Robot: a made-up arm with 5 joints.
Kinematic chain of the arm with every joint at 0, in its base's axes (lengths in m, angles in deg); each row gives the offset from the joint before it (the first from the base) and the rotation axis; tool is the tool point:
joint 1: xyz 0 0 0.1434 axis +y
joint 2: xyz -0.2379 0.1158 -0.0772 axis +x
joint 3: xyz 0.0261 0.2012 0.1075 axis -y
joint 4: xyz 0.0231 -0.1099 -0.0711 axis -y
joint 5: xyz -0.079 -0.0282 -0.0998 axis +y
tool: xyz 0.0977 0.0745 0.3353
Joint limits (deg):
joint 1: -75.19..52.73
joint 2: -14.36..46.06
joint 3: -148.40..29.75
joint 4: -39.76..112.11
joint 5: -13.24..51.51
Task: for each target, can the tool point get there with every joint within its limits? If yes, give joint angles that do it. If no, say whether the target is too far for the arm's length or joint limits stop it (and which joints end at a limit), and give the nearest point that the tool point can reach.
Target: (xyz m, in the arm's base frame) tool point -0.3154 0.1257 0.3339
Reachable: yes | joints -4.80 26.01 -4.46 22.68 -7.96
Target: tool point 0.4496 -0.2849 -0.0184
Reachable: no: joint limits stop it (at a limit: joint 1, joint 2, joint 3, joint 5) | nearest point 0.1560 0.0564 0.2210 | short by 0.510 m
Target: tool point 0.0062 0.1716 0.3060
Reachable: yes | joints 22.38 21.94 -26.15 -7.12 5.75
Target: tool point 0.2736 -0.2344 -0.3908
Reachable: no: joint limits stop it (at a limit: joint 1, joint 2, joint 4, joint 5) | nearest point 0.1813 0.2065 -0.2570 | short by 0.470 m
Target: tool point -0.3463 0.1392 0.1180
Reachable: yes | joints -39.25 24.87 -14.25 69.92 20.17
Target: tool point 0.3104 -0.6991 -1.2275
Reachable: no: too far | nearest point 0.0773 0.2268 -0.3402 | short by 1.303 m
